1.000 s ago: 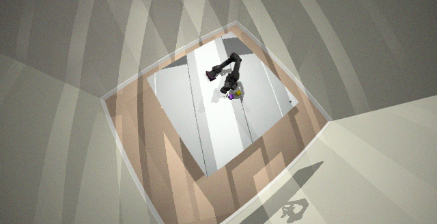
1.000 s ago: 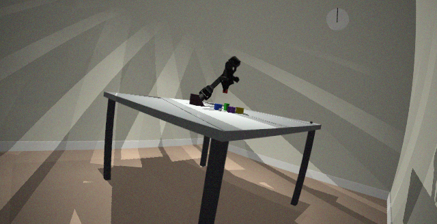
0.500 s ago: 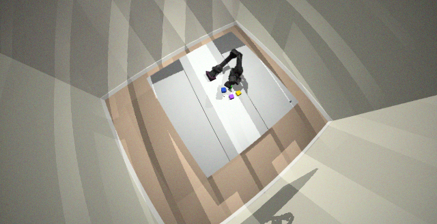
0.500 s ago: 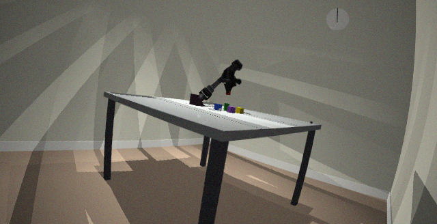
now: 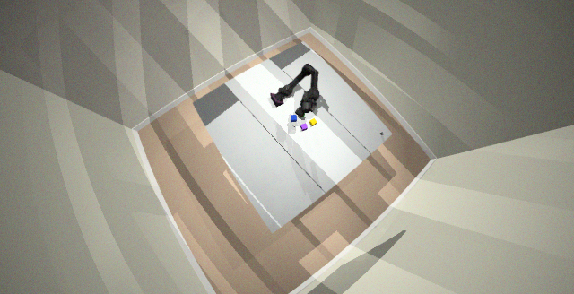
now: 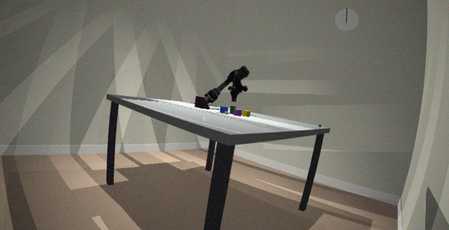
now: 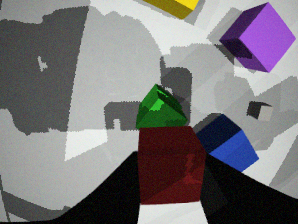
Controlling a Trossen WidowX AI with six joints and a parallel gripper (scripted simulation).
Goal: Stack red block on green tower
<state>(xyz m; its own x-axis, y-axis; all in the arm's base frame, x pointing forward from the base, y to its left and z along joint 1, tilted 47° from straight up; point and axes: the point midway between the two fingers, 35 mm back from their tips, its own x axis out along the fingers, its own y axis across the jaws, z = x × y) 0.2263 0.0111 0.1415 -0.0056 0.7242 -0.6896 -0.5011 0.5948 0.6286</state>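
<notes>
Right now the blue block is 80 mm to the right of my gripper tip and 70 mm below it. Also, from my gripper tip: red block 10 mm above; purple block 110 mm ahead, 80 mm below, 50 mm to the right; yellow block 110 mm ahead, 80 mm below, 40 mm to the left.
</notes>
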